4 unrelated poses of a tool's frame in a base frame.
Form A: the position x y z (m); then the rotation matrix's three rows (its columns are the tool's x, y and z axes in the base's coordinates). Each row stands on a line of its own.
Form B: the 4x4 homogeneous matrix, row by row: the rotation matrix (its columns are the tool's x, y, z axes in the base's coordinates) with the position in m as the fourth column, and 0 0 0 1 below. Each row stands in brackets. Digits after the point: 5 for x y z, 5 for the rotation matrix.
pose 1, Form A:
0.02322 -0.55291 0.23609
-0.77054 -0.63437 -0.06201
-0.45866 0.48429 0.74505
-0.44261 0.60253 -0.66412
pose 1, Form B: [[-0.77054 -0.63437 -0.06201 0.02322], [-0.45866 0.48429 0.74505 -0.55291], [-0.44261 0.60253 -0.66412 0.23609], [0 0 0 1]]
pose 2, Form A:
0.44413 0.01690 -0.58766
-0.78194 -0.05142 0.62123
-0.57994 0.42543 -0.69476
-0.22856 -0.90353 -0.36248
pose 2, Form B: [[-0.78194 -0.05142 0.62123 0.44413], [-0.57994 0.42543 -0.69476 0.01690], [-0.22856 -0.90353 -0.36248 -0.58766], [0 0 0 1]]
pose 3, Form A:
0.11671 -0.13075 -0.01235
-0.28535 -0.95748 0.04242
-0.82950 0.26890 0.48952
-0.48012 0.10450 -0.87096
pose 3, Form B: [[-0.28535 -0.95748 0.04242 0.11671], [-0.82950 0.26890 0.48952 -0.13075], [-0.48012 0.10450 -0.87096 -0.01235], [0 0 0 1]]
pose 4, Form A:
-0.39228 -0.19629 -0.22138
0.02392 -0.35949 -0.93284
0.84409 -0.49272 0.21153
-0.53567 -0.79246 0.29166
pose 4, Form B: [[0.02392 -0.35949 -0.93284 -0.39228], [0.84409 -0.49272 0.21153 -0.19629], [-0.53567 -0.79246 0.29166 -0.22138], [0 0 0 1]]
